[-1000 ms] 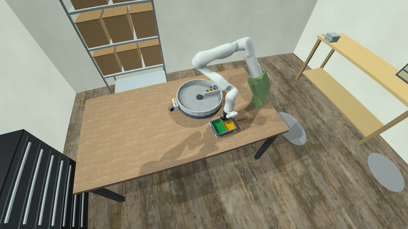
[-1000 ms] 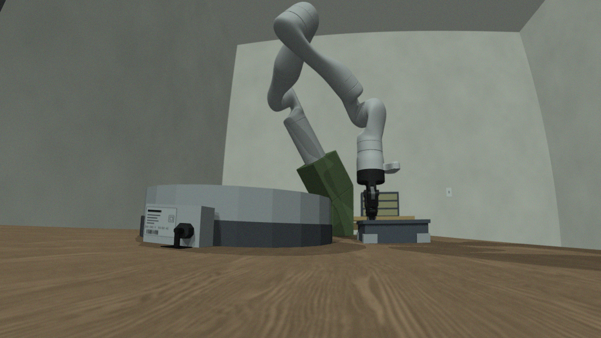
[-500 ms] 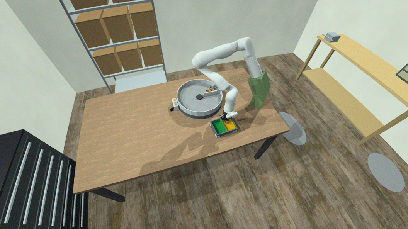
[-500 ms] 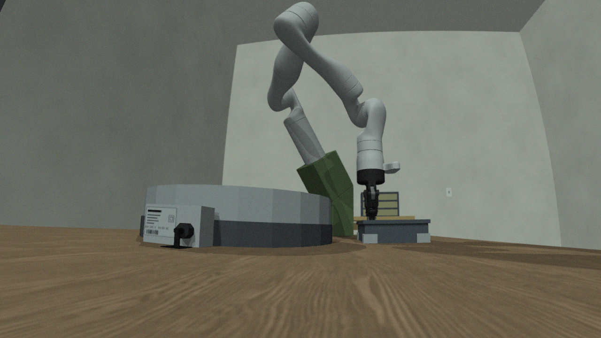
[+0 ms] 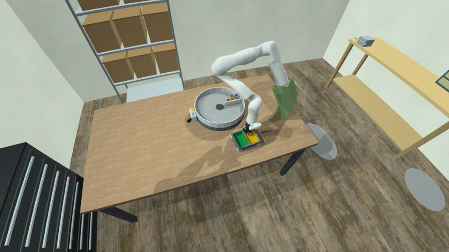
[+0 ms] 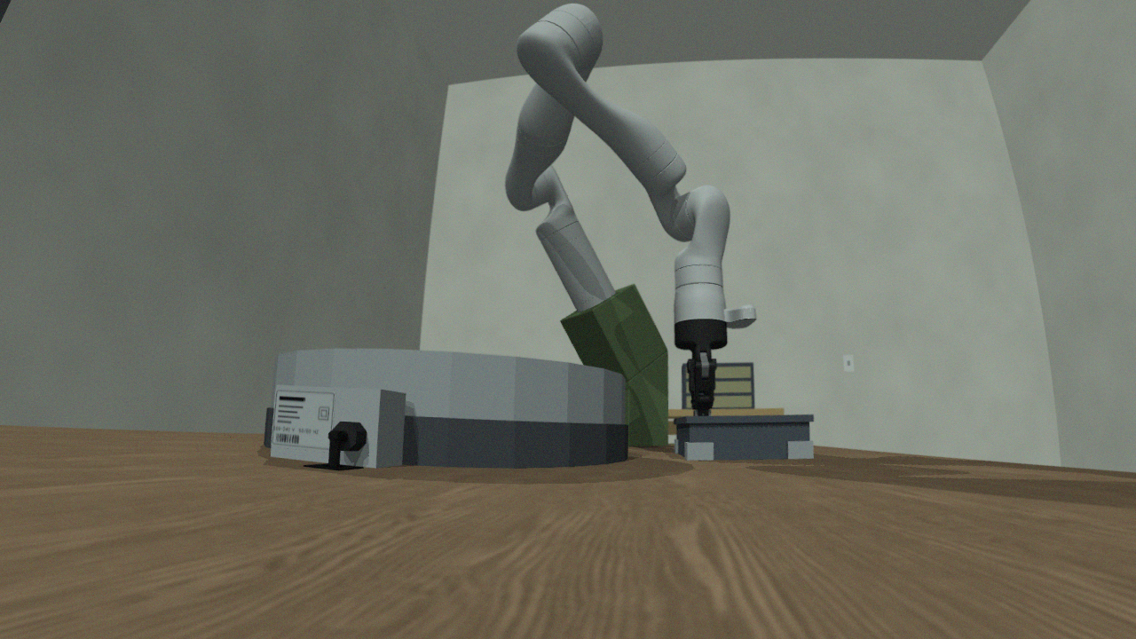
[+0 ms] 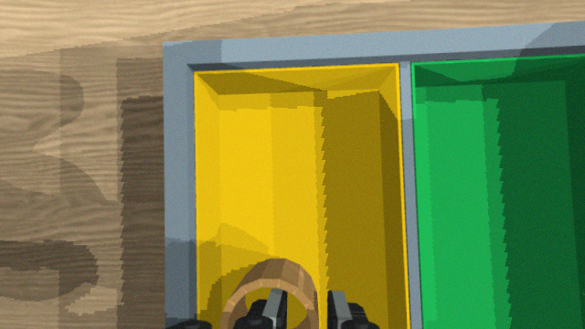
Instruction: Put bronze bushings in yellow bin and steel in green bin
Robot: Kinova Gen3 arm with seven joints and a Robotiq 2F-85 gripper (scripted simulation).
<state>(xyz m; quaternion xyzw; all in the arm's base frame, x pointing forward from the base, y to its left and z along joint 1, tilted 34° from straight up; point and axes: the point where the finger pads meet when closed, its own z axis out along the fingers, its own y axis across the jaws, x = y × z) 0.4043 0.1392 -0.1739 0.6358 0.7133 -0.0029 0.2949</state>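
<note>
Right now my hand is 4 cm short of the bin tray, 4 cm to the right of it and 2 cm above it. From my hand the other things lie so: grey turntable (14 cm ahead, 31 cm to the right, 1 cm above).
</note>
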